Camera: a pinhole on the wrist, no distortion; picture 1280 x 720 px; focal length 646.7 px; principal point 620.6 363.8 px. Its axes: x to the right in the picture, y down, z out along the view. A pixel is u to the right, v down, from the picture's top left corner.
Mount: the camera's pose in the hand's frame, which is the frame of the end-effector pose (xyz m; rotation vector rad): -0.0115 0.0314 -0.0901 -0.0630 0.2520 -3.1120
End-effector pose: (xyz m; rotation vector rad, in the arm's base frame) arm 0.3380 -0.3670 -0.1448 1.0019 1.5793 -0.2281
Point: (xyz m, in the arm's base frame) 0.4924 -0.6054 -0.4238
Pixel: 431.8 509.0
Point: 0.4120 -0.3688 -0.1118
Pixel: 714.1 94.1
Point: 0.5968 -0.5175 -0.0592
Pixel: 881.2 71.1
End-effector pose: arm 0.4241 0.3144 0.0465 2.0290 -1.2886 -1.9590
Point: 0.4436 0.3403 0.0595
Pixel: 770.4 627.3
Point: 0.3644 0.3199 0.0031
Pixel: 432.5 380.2
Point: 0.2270 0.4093 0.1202
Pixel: 819.0 136.3
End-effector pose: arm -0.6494 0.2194 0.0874 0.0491 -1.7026 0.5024
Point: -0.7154 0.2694 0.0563
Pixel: 604.1 37.6
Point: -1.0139 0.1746 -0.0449
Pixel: 719.6 136.1
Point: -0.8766 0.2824 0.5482
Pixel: outside the picture
